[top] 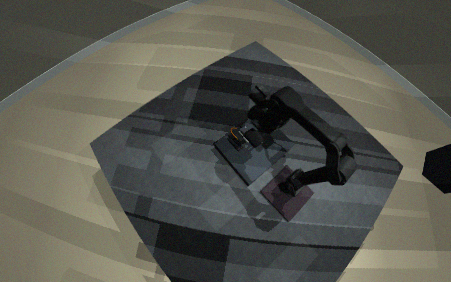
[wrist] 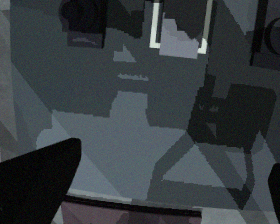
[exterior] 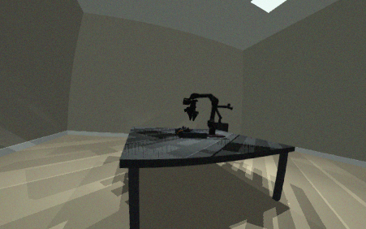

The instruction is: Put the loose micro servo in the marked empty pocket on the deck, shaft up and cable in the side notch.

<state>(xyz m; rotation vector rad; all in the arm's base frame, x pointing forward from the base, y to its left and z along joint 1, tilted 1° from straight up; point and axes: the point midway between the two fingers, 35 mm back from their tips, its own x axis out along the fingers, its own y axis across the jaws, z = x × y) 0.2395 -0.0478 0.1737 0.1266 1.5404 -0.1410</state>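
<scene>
Right now my gripper tip is 13 cm above the dark deck, 3 cm past it and 1 cm to the right of it.
</scene>
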